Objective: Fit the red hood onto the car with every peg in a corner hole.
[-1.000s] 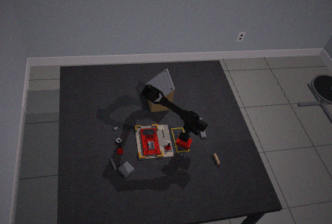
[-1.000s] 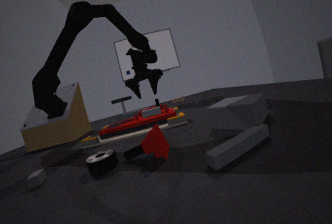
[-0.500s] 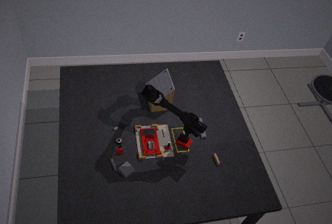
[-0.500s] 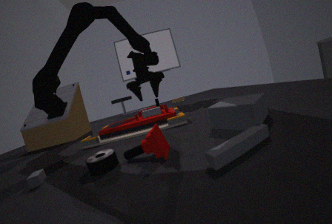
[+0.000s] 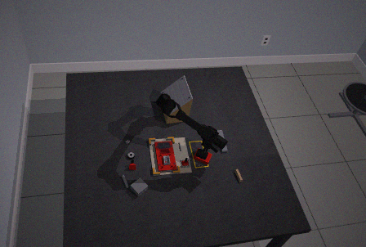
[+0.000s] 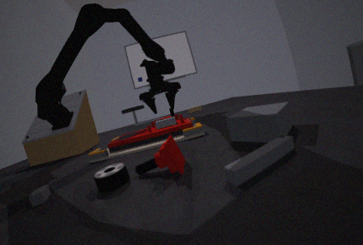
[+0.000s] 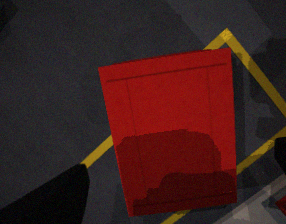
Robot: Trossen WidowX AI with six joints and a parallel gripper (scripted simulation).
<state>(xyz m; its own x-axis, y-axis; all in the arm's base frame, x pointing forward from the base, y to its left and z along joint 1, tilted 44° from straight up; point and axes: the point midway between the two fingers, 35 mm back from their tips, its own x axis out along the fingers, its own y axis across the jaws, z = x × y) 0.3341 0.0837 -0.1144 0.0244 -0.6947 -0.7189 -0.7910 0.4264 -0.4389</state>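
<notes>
Right now my gripper tip is 3 cm above the red hood. From my gripper tip the other things lie so: grey engine block 1 cm ahead, 22 cm to the right, 3 cm below; wooden piece 16 cm ahead, 18 cm to the left, 4 cm below; white jig 4 cm behind, 21 cm to the right, 4 cm below.
</notes>
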